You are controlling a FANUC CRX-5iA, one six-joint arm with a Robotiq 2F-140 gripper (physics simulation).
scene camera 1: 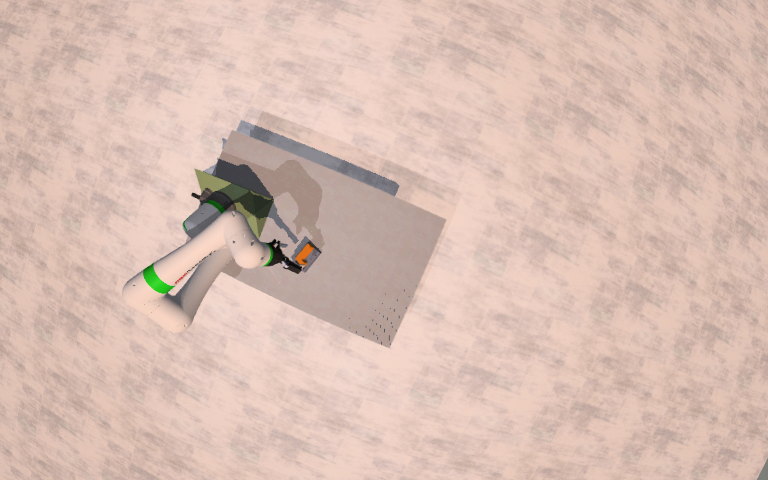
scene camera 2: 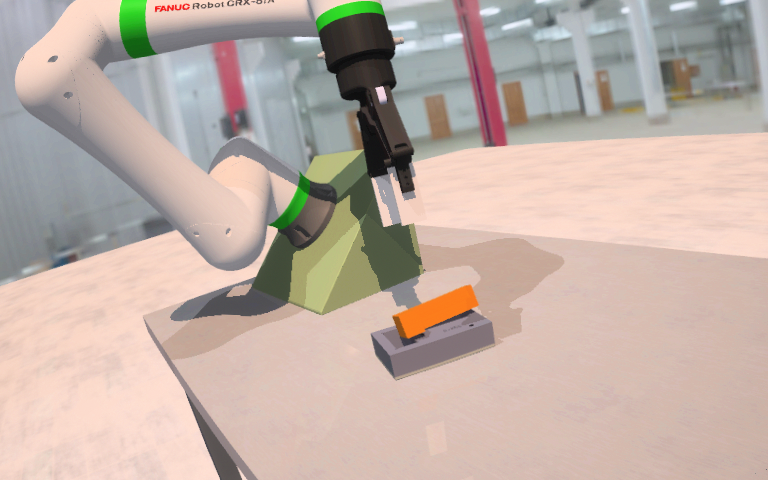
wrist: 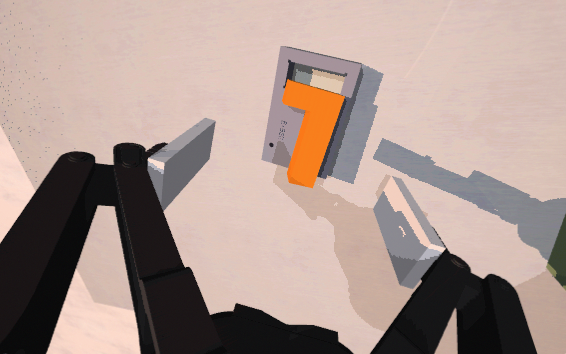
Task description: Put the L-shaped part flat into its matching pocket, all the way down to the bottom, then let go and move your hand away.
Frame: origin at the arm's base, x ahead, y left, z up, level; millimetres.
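Where they show: gripper, fingertip midpoint: (scene camera 1: 294, 256) (scene camera 2: 403, 223) (wrist: 298, 167); arm's base, origin of the base link: (scene camera 1: 224, 202) (scene camera 2: 314, 216).
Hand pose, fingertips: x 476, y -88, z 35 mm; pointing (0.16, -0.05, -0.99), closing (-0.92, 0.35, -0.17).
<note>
Things, the pixels of their top centre, and the offset from my fingertips. "pt": a spot on its surface instead. Level surfaces: height alone.
- orange L-shaped part, middle of its top: (wrist: 296, 140) (scene camera 2: 435, 296) (scene camera 1: 305, 255) 24 mm ahead, 11 mm left, 100 mm down
- grey pocket block, middle of its top: (wrist: 305, 118) (scene camera 2: 429, 327) (scene camera 1: 305, 257) 22 mm ahead, 5 mm right, 138 mm down
- open pocket, surface spot: (wrist: 320, 77) pt 7 mm ahead, 48 mm right, 170 mm down
- brown table, its level: 175 mm down
The orange L-shaped part (scene camera 1: 304, 253) (scene camera 2: 436, 310) (wrist: 320, 130) rests tilted on the grey pocket block (scene camera 2: 447, 350) (wrist: 320, 57). In scene camera 2, its right end stands above the block's rim and its left end dips at the pocket opening. In the wrist view, the short-leg end is the lower one, and part of the open pocket (wrist: 320, 77) shows beyond it. The raised end of the long leg reaches over the block's near edge. My gripper (scene camera 1: 289, 257) (scene camera 2: 403, 220) (wrist: 298, 167) is open and empty, above the part and apart from it.
The block stands on the brown table (scene camera 1: 368, 254) (scene camera 2: 566, 367). A green faceted pedestal (scene camera 2: 339, 271) stands behind it, beside the arm's base, and its corner (wrist: 559, 255) shows at the wrist view's right edge.
</note>
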